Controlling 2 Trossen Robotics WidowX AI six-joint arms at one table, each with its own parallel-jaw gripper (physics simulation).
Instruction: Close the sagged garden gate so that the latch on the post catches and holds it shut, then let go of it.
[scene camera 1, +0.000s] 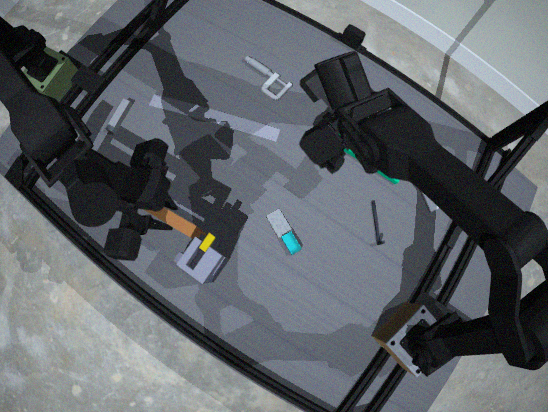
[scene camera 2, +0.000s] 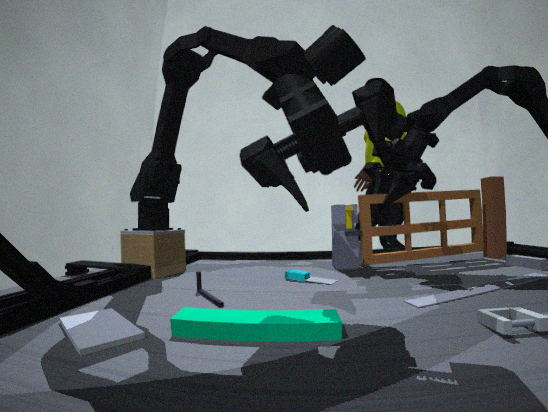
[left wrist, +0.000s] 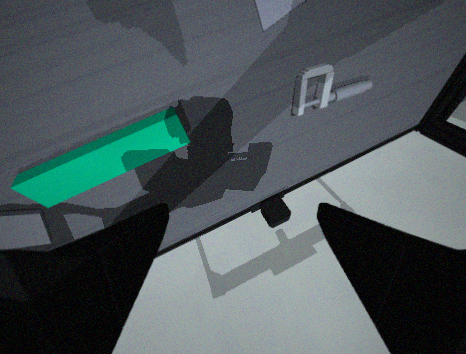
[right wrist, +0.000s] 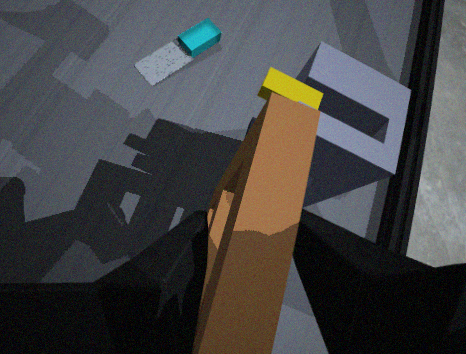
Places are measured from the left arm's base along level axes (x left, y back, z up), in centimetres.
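Pixels of known places: left gripper, between the fingertips: (scene camera 2: 348, 190) (left wrist: 243, 210); right gripper, between the fingertips: (scene camera 1: 173, 219) (scene camera 2: 378, 204) (right wrist: 247, 219); left arm's base, origin of its link: (scene camera 1: 420, 341) (scene camera 2: 153, 230); right arm's base, origin of its link: (scene camera 1: 42, 67).
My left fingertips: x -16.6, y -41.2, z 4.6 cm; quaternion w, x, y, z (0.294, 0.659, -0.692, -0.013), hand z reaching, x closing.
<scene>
For each thing: its top centre in the pictures, then the offset to it from my left fingertips. "spot": a spot on its surface instead.
- brown garden gate, centre of its top: (scene camera 1: 116, 205) (scene camera 2: 407, 191) dx +39.9, dy -11.7, dz +3.1 cm
- yellow latch piece, a spot on its surface: (right wrist: 292, 87) (scene camera 1: 207, 242) (scene camera 2: 348, 206) spot: dx +32.3, dy +2.1, dz -0.2 cm
- green block, centre of its top: (scene camera 2: 255, 316) (left wrist: 109, 162) (scene camera 1: 370, 154) dx -3.4, dy +8.6, dz -12.0 cm
- clamp, a spot on its surface: (left wrist: 352, 90) (scene camera 1: 258, 66) spot: dx +0.3, dy -22.5, dz -12.1 cm
- teal-ended piece, centre of its top: (right wrist: 180, 43) (scene camera 2: 310, 272) (scene camera 1: 284, 231) dx +20.4, dy +8.3, dz -12.2 cm
- black hex key, centre of its top: (scene camera 2: 208, 276) (scene camera 1: 380, 220) dx +5.3, dy +19.6, dz -10.6 cm
The brown garden gate (scene camera 1: 177, 222) (scene camera 2: 425, 229) (right wrist: 275, 200) stands upright between its hinge post (scene camera 2: 494, 217) and the grey slotted latch post (scene camera 1: 217, 261) (scene camera 2: 345, 250) (right wrist: 370, 75). Its free end is close beside the yellow latch piece (scene camera 1: 207, 242) (scene camera 2: 349, 217) (right wrist: 292, 87) at the slot's mouth. I cannot tell whether the latch has caught. My right gripper (scene camera 1: 170, 218) (right wrist: 247, 219) is shut on the gate's top rail near the free end, one finger on each side. My left gripper (scene camera 2: 347, 182) (left wrist: 243, 210) is open and empty, high above the table, away from the gate.
A green block (scene camera 2: 255, 327) (left wrist: 105, 155) lies below my left arm. A clamp (scene camera 1: 257, 65) (left wrist: 352, 90), a teal-ended piece (scene camera 1: 291, 242) (scene camera 2: 297, 275) (right wrist: 200, 37) and a black hex key (scene camera 1: 376, 222) (scene camera 2: 210, 296) lie on the table. A person (scene camera 2: 370, 150) stands behind the gate.
</scene>
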